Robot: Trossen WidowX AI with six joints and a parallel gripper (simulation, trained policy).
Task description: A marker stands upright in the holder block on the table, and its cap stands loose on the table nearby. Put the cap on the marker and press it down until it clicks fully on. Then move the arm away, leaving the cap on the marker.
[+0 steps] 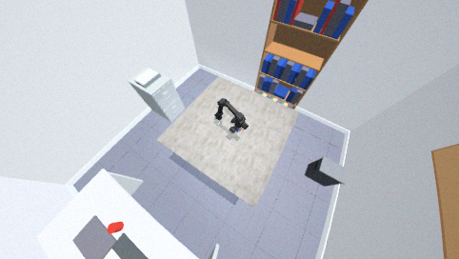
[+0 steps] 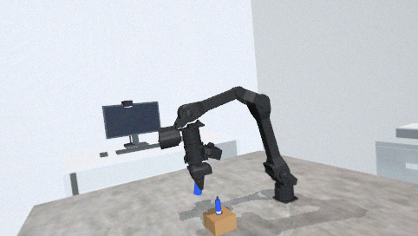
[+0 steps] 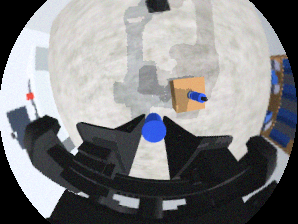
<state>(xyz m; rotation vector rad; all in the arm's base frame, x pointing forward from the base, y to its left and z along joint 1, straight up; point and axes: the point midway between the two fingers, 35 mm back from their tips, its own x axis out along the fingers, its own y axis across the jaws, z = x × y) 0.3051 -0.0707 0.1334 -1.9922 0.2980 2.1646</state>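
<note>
Now: the tan holder block 8 cm to the left of my gripper tip, 8 cm below it and 1 cm behind it. Also, from my gripper tip: blue cap (1 cm ahead, 1 cm above).
</note>
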